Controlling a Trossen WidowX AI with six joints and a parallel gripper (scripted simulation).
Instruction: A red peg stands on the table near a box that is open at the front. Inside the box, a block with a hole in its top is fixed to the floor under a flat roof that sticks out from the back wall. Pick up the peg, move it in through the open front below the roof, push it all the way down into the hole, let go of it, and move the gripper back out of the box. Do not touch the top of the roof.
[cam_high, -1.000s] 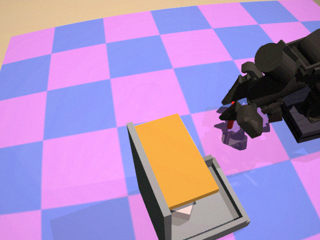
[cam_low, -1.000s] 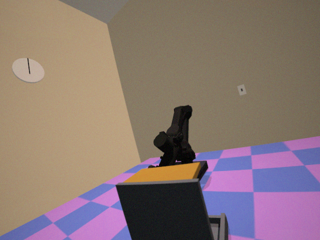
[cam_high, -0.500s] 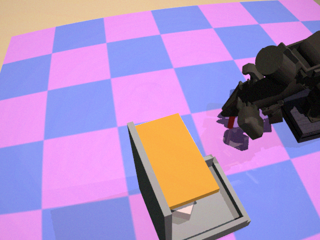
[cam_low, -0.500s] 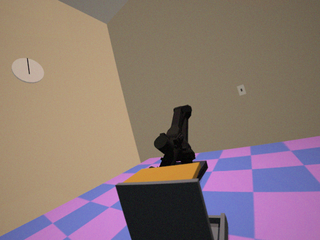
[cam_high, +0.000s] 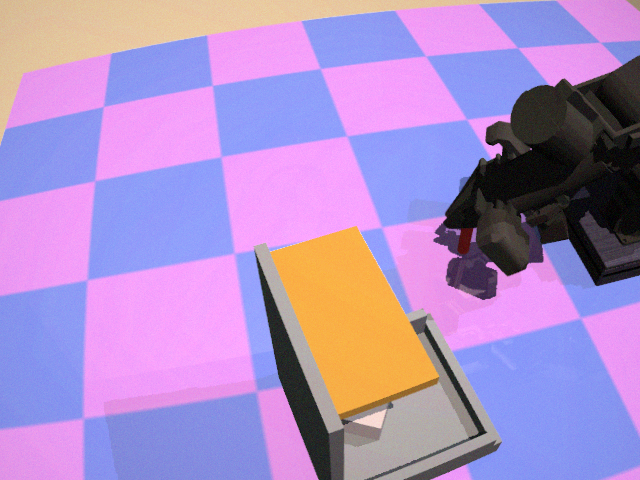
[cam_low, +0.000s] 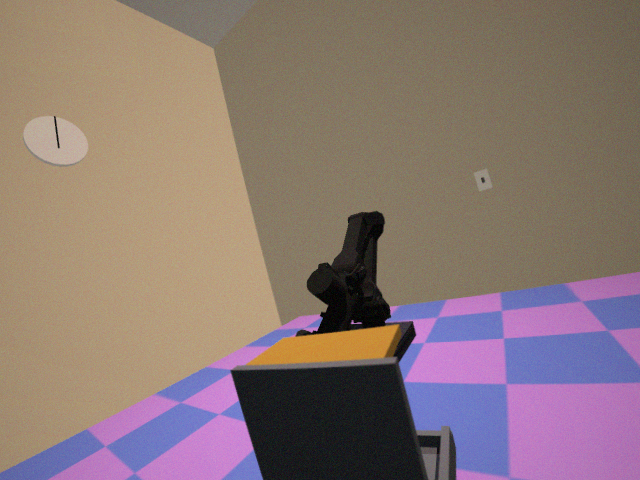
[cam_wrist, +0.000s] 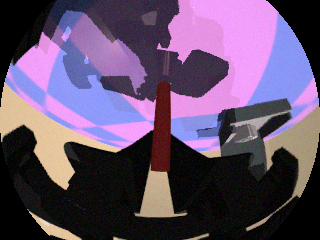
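Now: the dark back wall 210 mm ahead of my gripper tip, 190 mm to the left of it and 60 mm above it. From my gripper tip the other things lie so: red peg: 20 mm behind, 10 mm to the left; orange roof: 170 mm ahead, 190 mm to the left, 150 mm above.
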